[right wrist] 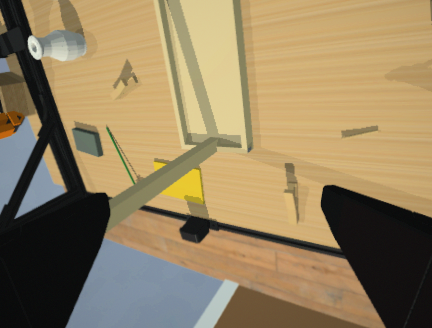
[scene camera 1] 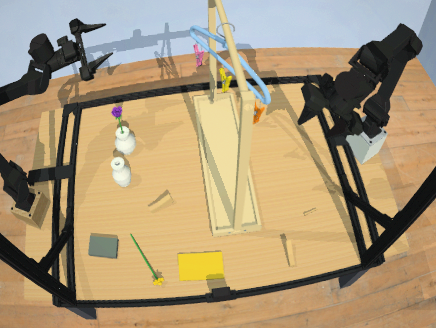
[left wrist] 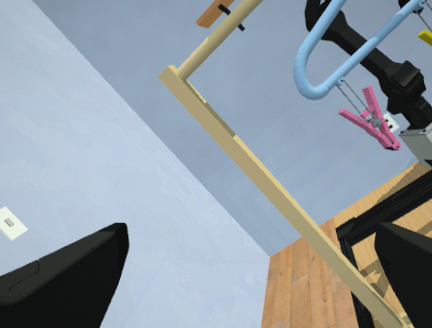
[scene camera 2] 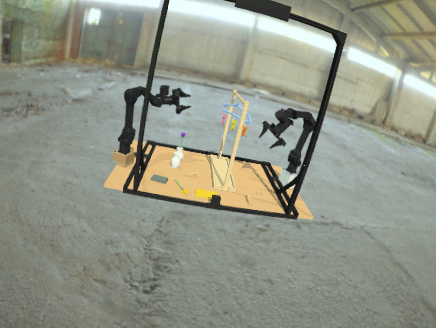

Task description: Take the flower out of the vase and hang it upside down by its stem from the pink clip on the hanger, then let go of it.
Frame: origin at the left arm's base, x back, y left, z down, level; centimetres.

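Seen in the pictures: left gripper, fingertip midpoint: (scene camera 1: pixel 109 38) (left wrist: pixel 250 234) (scene camera 2: pixel 190 101); right gripper, fingertip midpoint: (right wrist: pixel 217 199) (scene camera 1: pixel 312 130) (scene camera 2: pixel 264 143); left arm's base, link origin: (scene camera 1: pixel 25 201) (scene camera 2: pixel 124 151); right arm's base, link origin: (scene camera 1: pixel 370 128) (left wrist: pixel 424 120) (scene camera 2: pixel 291 171).
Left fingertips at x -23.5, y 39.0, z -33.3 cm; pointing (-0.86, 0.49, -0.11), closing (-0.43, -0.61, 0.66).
Note:
Offsets run from my left fingertips to a thing's top centre. "*": to the spot under its first point.
The purple flower @(dx -2.2, dy -8.4, dz +20.9 cm) (scene camera 1: pixel 117 111) (scene camera 2: pixel 183 134) stands upright, its green stem in the rear white vase @(dx -1.8, dy -8.0, dz +31.8 cm) (scene camera 1: pixel 125 142). The pink clip @(dx -24.3, dy +2.6, dz +1.1 cm) (scene camera 1: pixel 198 56) (scene camera 2: pixel 224 119) (left wrist: pixel 387 137) hangs from the left end of the blue hanger @(* dx -24.1, dy +1.7, dz -3.5 cm) (scene camera 1: pixel 195 29) (left wrist: pixel 315 90). My left gripper (scene camera 1: pixel 108 39) (scene camera 2: pixel 190 100) (left wrist: pixel 250 234) is open and empty, raised high above the table and apart from the flower; its wrist view faces the hanger from below. My right gripper (scene camera 1: pixel 316 133) (scene camera 2: pixel 266 142) (right wrist: pixel 217 199) is open and empty, raised at the right side.
The wooden rack @(dx -32.9, dy -5.0, dz -13.1 cm) (scene camera 1: pixel 243 150) (left wrist: pixel 275 186) stands mid-table, carrying the hanger with yellow @(dx -33.0, dy -5.6, dz +1.0 cm) (scene camera 1: pixel 225 81) and orange @(* dx -42.6, dy -15.2, dz +5.3 cm) (scene camera 1: pixel 258 113) clips. A second white vase @(dx -4.9, dy -19.4, dz +31.1 cm) (scene camera 1: pixel 121 176) stands in front of the first. A yellow flower @(* dx -24.8, dy -48.5, dz +38.7 cm) (scene camera 1: pixel 158 281), yellow sheet @(dx -34.5, dy -40.5, dz +40.4 cm) (scene camera 1: pixel 201 266) and grey block @(dx -5.8, dy -42.9, dz +39.5 cm) (scene camera 1: pixel 103 246) lie toward the front.

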